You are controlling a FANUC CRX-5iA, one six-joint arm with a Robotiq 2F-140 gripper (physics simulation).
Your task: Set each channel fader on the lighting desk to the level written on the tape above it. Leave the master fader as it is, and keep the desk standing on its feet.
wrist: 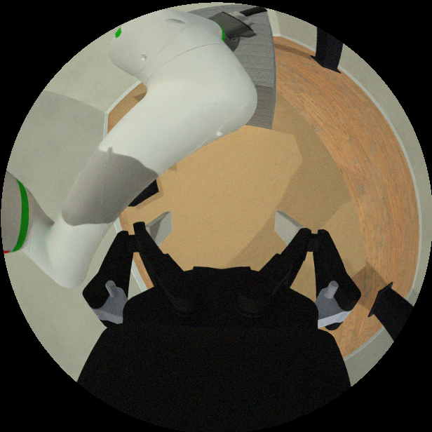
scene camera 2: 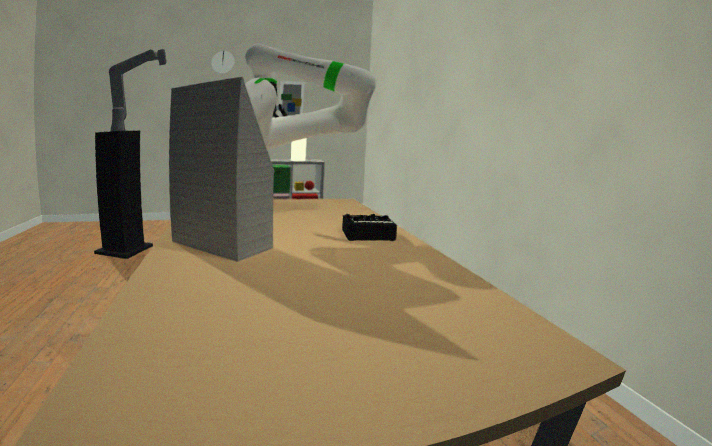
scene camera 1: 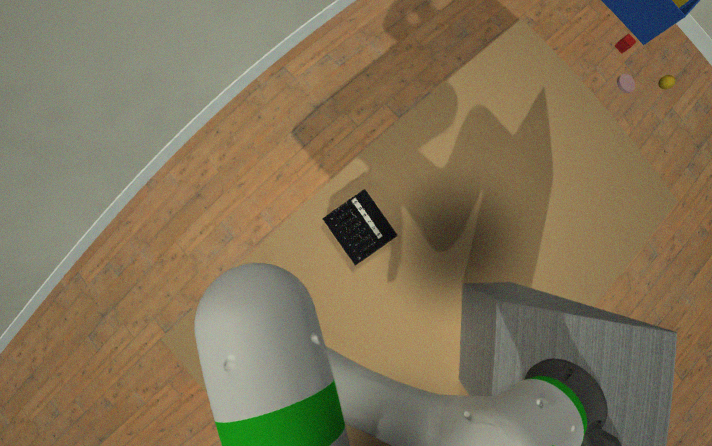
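Where they show: gripper, fingertip midpoint: [scene camera 1: 350, 442]; arm's base, origin of the base link: [scene camera 2: 219, 127] [scene camera 1: 563, 397].
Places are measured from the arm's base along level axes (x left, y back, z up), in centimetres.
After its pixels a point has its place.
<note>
The small black lighting desk [scene camera 1: 348, 234] @(x 28.5, y -43.9, z -30.4 cm) [scene camera 2: 369, 230] @(x 17.5, y -45.5, z -32.3 cm) sits upright on the table, near its wall-side edge. A white tape strip [scene camera 1: 366, 218] @(x 22.3, y -46.3, z -30.4 cm) with dark marks runs across its top; the marks and the fader positions are too small to read. In the wrist view a dark corner of the desk [wrist: 146, 194] shows from behind the arm. My gripper [wrist: 223, 220] is open and empty, with its two fingertips wide apart, above the table and away from the desk. The gripper does not show in scene camera 1, and I cannot make it out in scene camera 2.
The grey pedestal [scene camera 1: 588, 336] @(x -6.2, y -11.5, z 3.0 cm) [scene camera 2: 204, 168] @(x -9.2, y -0.1, z -11.5 cm) that carries the arm stands on the table [scene camera 1: 593, 173] @(x -56.8, y -34.2, z -35.9 cm) [scene camera 2: 262, 367] @(x -58.8, y -34.2, z -35.9 cm). The arm [scene camera 1: 262, 336] @(x 35.9, y -37.5, z 24.2 cm) [scene camera 2: 354, 89] @(x 33.4, y -36.6, z 15.3 cm) [wrist: 185, 110] reaches out near the desk's side. A black stand [scene camera 2: 119, 194] with a grey jointed arm stands on the floor. The wall runs beside the table.
</note>
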